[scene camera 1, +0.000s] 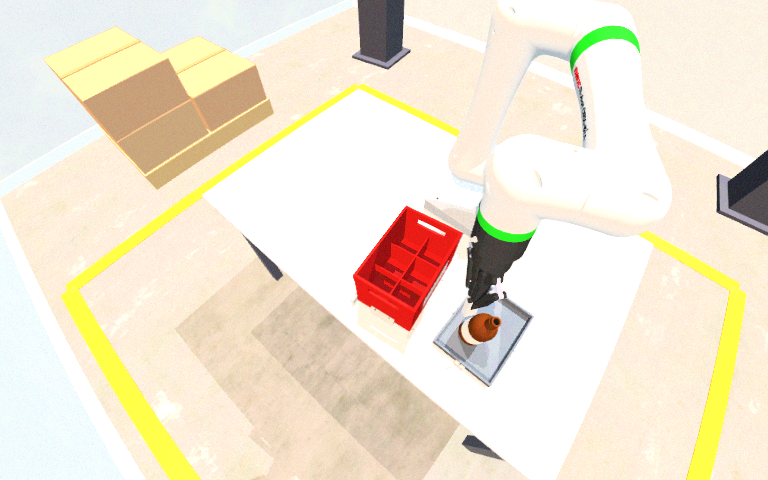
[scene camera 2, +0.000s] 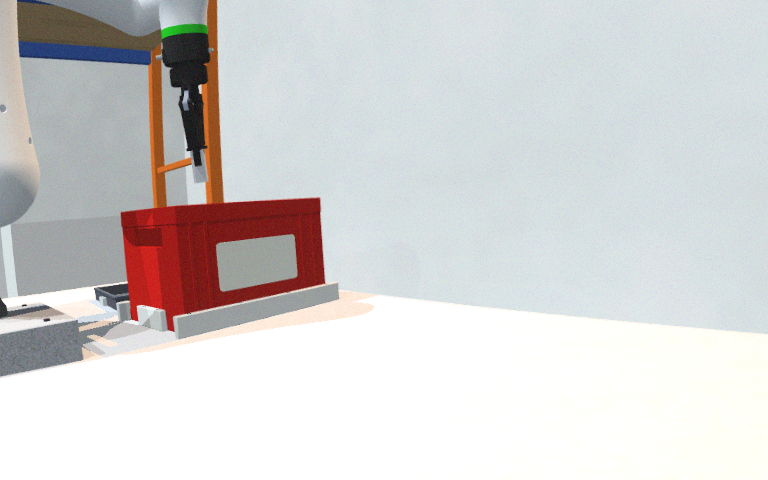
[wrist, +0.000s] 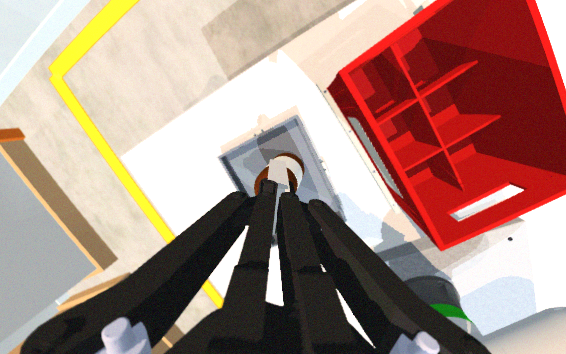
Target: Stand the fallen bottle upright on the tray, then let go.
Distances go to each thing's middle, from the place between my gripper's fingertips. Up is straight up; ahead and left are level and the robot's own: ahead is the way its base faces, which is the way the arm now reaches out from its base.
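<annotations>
Brown bottle [scene camera 1: 482, 327]: 14 cm below my hand, 4 cm behind it, 5 cm to the left of it.
</annotations>
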